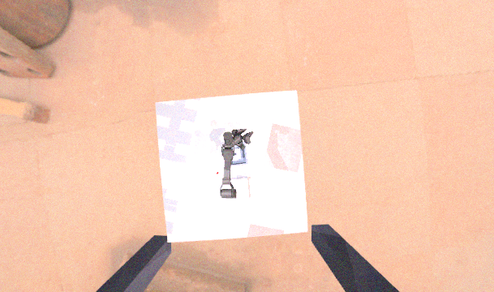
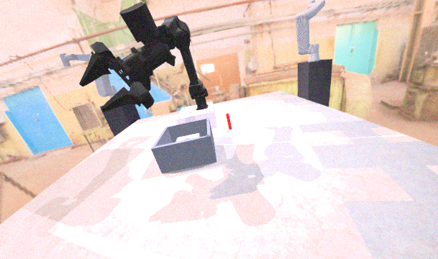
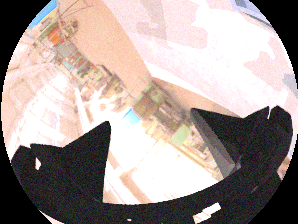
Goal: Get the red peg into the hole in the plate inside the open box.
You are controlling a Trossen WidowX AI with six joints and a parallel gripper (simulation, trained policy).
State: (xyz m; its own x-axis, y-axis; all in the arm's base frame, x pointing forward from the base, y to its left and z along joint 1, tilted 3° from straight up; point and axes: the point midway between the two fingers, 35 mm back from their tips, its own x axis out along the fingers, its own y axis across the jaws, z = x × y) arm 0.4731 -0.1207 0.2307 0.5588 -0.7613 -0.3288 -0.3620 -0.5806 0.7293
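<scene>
My gripper tip is 350 mm past the red peg, 280 mm to the right of it and 240 mm above it. Round my gripper tip: plate 240 mm below, 180 mm behind, 120 mm to the left; grey box 260 mm below, 180 mm behind, 120 mm to the left.
</scene>
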